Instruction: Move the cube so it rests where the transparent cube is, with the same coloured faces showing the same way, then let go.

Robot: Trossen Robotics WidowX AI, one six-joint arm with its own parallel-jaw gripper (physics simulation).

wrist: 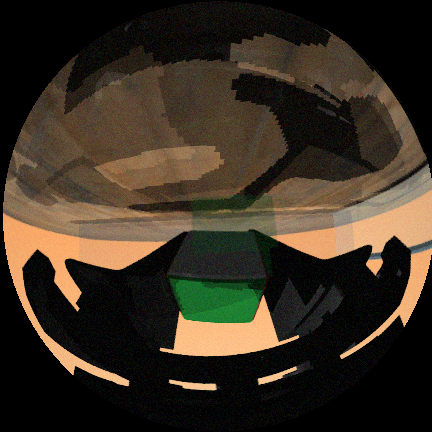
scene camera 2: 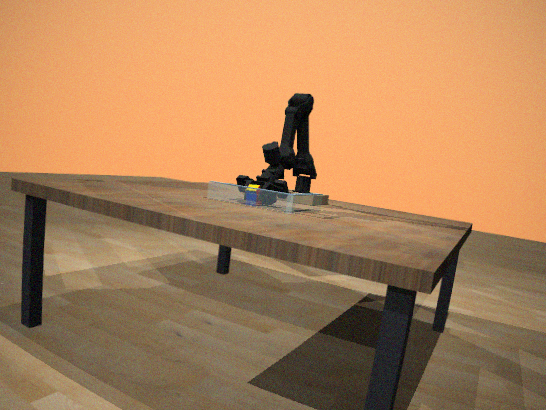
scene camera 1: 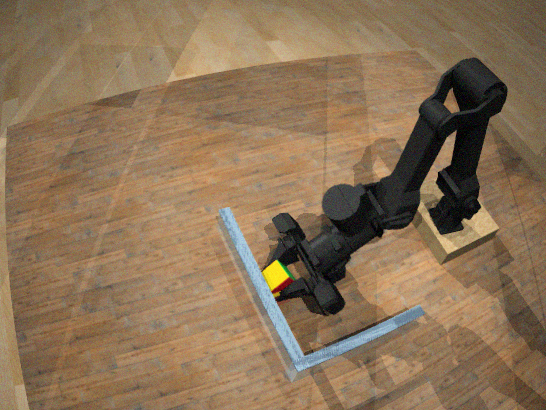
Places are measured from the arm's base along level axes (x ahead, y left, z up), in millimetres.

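Pixels of known places: arm's base, link origin: (scene camera 2: 302, 192) (scene camera 1: 445, 219).
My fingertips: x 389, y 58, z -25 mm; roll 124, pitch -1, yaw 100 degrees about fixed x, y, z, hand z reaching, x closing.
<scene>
Ahead of a thing's pixels: the offset from my fingertips to its top centre. "*": to the spot under its first point.
The solid cube {dx -20, dy -6, dz +53 mm} (scene camera 1: 277, 276) (scene camera 2: 253, 188) (wrist: 217, 300) shows yellow on top in both scene views, with red and green sides in scene camera 1; its green and dark faces show in the wrist view. My gripper (scene camera 1: 272, 283) (wrist: 218, 236) is shut on it, one finger on each side. The transparent cube {dx -15, dy +4, dz +23 mm} (scene camera 1: 276, 295) (wrist: 232, 212) is mostly hidden behind the held cube; a yellow sliver peeks out at its lower left in scene camera 1, and its green face shows past the fingertips in the wrist view. The held cube overlaps it and appears slightly higher. The exact gap is unclear.
A low, clear L-shaped barrier with pale blue top edges {* dx +29, dy -73, dz +43 mm} (scene camera 1: 240, 243) (scene camera 2: 220, 192) runs close beside the cube and fingertips, on the side away from the arm's base. Its other leg {* dx -114, dy +139, dz +43 mm} (scene camera 1: 362, 338) lies beyond the gripper. The arm stands on a wooden block (scene camera 1: 462, 247).
</scene>
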